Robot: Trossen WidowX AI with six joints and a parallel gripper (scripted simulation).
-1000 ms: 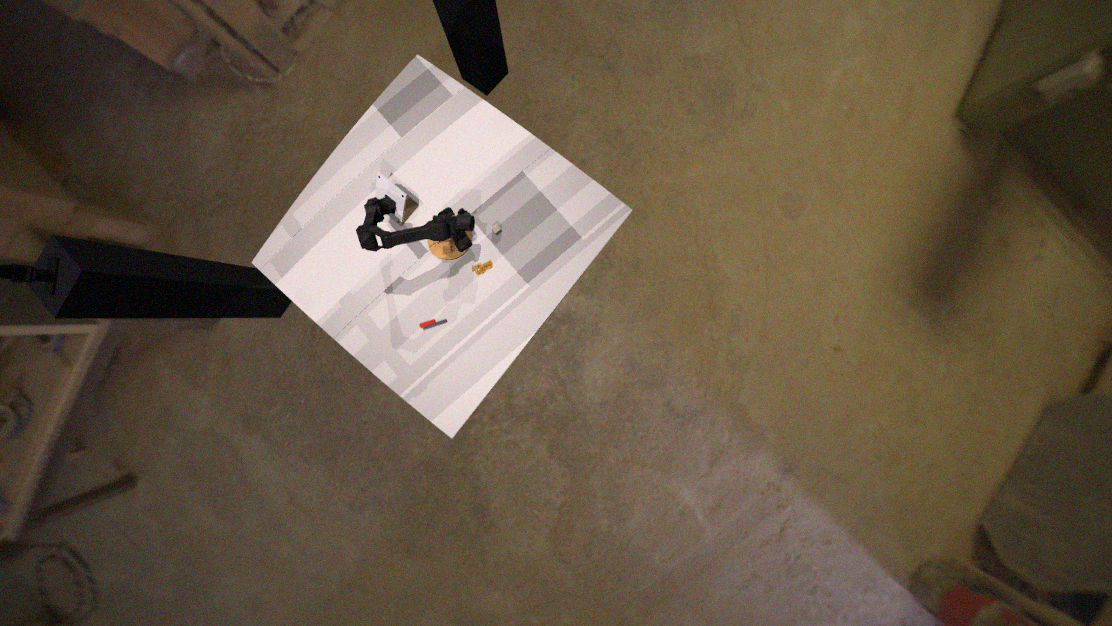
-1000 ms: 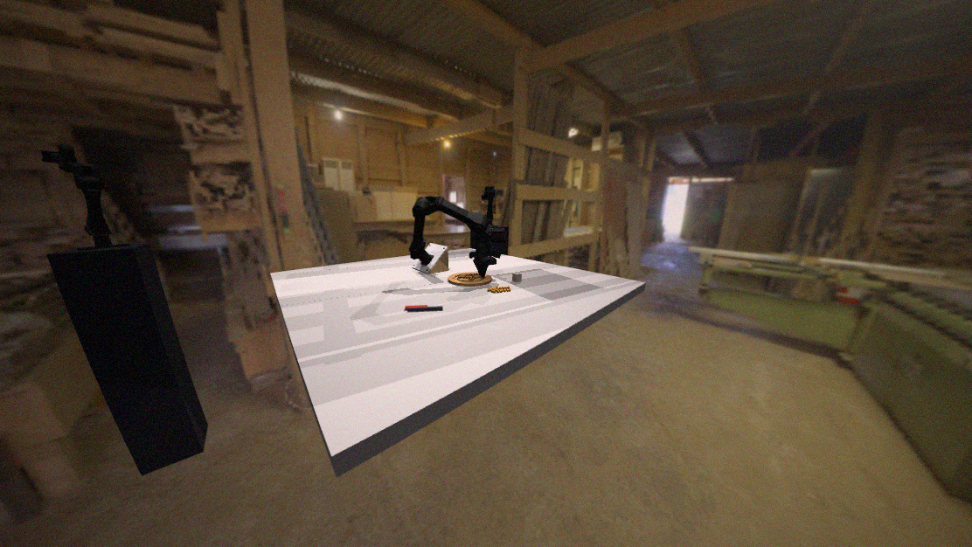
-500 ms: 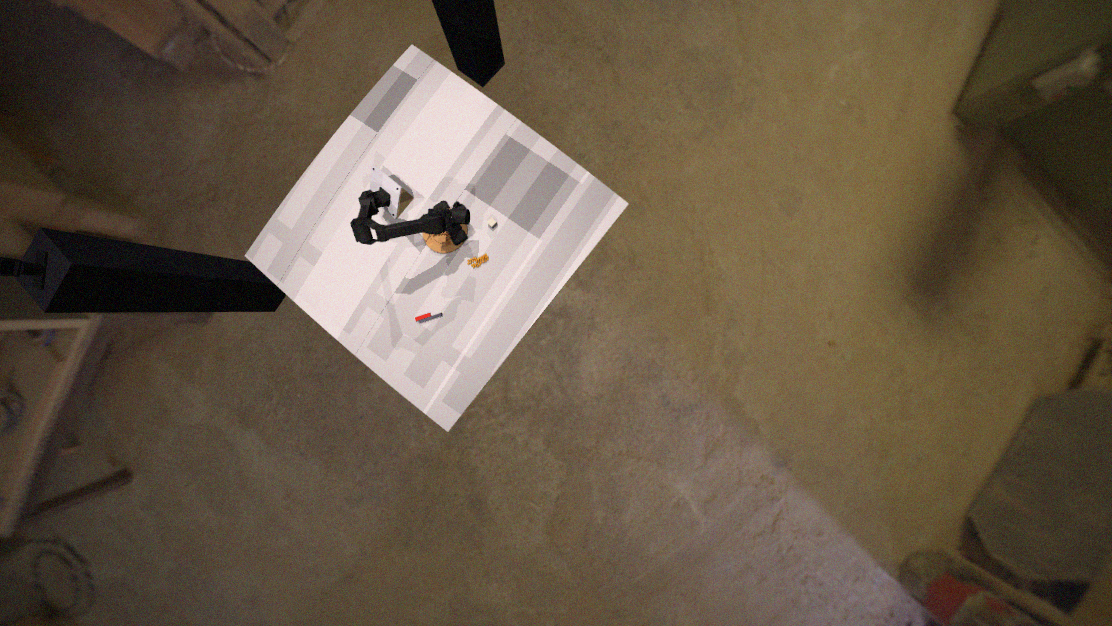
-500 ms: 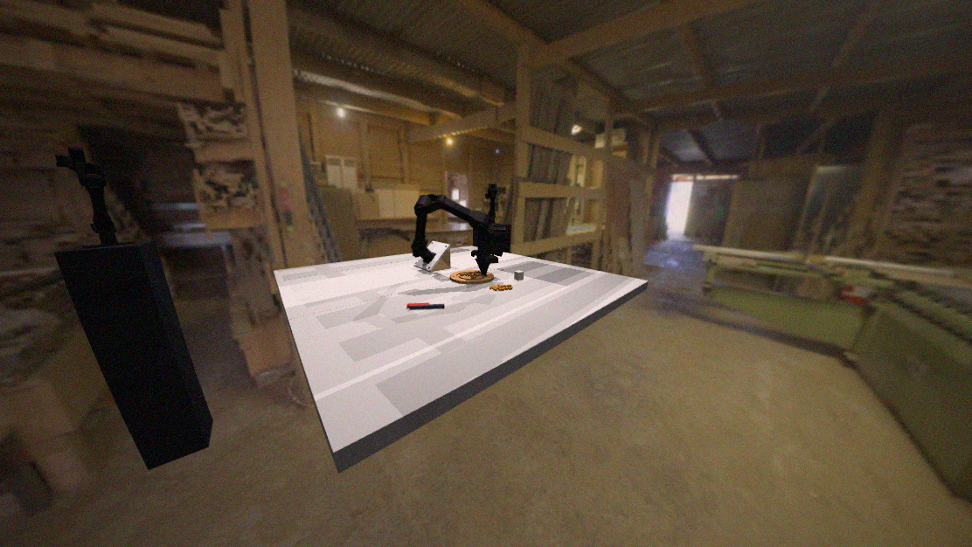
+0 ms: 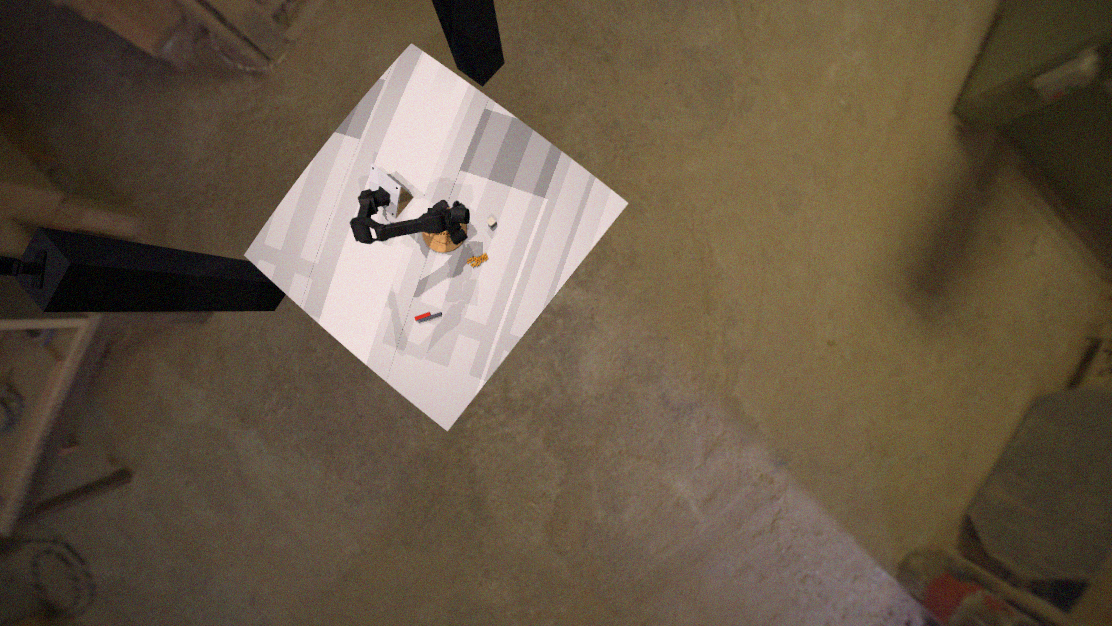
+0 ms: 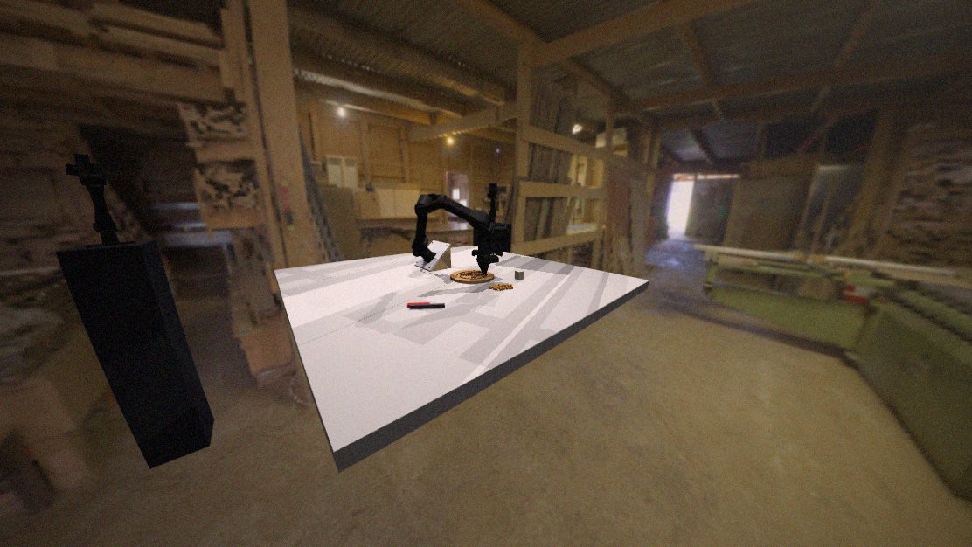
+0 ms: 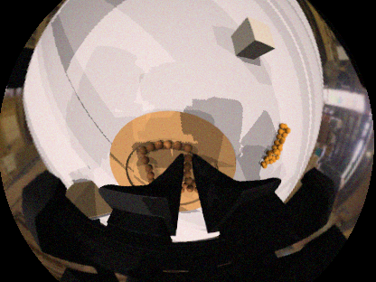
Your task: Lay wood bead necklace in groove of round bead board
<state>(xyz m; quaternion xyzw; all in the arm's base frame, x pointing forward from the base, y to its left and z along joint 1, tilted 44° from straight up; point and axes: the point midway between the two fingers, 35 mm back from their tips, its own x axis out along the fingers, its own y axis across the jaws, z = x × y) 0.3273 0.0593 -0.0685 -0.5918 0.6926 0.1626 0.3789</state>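
Now: the small grey cube 110 mm to the left of my gripper tip and 110 mm ahead of it. Also, from my gripper tip: black marker (390 mm to the right, 140 mm ahead, 10 mm below).
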